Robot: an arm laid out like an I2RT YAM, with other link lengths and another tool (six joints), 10 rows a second.
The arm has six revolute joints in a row. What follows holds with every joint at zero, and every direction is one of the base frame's.
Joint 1 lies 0.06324 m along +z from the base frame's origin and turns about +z.
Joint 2 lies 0.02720 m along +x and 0.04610 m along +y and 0.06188 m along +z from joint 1 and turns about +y.
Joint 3 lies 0.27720 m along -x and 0.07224 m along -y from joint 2 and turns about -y.
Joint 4 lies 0.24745 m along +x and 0.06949 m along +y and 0.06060 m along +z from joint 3 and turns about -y.
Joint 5 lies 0.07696 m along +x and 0.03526 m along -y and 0.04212 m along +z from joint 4 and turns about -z.
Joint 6 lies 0.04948 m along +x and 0.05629 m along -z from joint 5 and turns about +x.
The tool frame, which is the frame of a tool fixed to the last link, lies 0.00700 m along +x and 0.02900 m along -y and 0.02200 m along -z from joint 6; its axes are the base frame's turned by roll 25.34, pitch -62.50 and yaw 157.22 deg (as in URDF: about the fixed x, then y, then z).
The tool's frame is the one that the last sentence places.
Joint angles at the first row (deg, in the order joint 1, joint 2, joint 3, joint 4, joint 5, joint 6):
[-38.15 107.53 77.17 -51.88 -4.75 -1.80]
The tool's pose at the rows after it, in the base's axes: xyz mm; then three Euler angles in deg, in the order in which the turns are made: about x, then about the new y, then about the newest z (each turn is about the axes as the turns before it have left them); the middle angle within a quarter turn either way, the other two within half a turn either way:
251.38 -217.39 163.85 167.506 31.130 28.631
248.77 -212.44 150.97 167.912 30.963 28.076
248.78 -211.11 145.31 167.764 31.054 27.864
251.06 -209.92 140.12 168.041 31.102 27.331
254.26 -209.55 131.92 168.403 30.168 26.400
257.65 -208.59 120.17 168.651 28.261 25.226
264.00 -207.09 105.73 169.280 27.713 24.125
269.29 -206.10 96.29 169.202 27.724 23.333
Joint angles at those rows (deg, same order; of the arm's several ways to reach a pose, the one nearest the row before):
[-37.95 107.50 73.87 -49.28 -4.75 -1.80]
[-37.54 107.61 70.87 -46.46 -4.69 -1.82]
[-37.32 107.83 69.78 -44.95 -4.51 -1.82]
[-36.91 108.49 69.39 -43.94 -4.49 -1.87]
[-36.38 110.06 69.38 -43.18 -3.77 -2.02]
[-35.64 112.36 69.39 -42.37 -2.28 -2.04]
[-34.74 114.94 69.39 -40.45 -1.96 -2.02]
[-34.02 116.57 69.38 -38.65 -1.52 -2.02]

